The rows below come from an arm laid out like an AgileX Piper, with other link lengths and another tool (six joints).
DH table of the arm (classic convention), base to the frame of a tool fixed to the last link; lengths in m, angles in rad. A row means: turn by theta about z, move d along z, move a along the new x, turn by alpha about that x. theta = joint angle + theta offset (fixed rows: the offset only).
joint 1: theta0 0  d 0.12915  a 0  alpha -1.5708
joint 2: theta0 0.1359  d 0  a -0.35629  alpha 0
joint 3: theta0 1.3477  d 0  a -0.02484  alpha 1.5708
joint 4: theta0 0  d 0.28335  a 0  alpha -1.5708
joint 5: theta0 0  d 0  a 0  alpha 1.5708
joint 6: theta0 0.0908  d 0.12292  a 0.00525  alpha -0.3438
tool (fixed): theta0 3.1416  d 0.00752  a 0  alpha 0
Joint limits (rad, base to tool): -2.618..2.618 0..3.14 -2.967..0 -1.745..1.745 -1.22..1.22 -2.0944..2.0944
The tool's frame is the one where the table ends.
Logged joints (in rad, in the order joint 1, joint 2, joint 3, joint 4, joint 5, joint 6), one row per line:
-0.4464 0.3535 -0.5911 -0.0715 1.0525 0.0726
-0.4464 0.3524 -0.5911 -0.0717 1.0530 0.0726
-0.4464 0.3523 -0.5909 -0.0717 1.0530 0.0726
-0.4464 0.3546 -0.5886 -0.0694 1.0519 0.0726
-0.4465 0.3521 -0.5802 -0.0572 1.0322 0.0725
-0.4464 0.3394 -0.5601 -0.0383 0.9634 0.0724
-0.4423 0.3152 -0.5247 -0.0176 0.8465 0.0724
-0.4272 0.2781 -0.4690 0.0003 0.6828 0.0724
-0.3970 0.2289 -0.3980 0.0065 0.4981 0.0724
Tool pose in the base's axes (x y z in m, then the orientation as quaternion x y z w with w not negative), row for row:
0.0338 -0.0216 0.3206 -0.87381 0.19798 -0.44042 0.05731
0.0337 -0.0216 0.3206 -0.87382 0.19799 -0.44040 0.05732
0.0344 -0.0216 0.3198 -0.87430 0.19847 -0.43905 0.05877
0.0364 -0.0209 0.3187 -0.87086 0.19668 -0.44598 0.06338
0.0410 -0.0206 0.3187 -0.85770 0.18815 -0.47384 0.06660
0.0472 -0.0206 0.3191 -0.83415 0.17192 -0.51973 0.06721
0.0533 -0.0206 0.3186 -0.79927 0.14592 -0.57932 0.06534
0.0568 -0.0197 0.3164 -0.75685 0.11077 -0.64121 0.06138
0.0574 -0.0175 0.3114 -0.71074 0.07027 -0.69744 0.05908
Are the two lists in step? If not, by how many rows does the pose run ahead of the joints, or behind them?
The pose runs 1 row ahead of the joints: the pose in row i belongs to the joints in row i + 1.
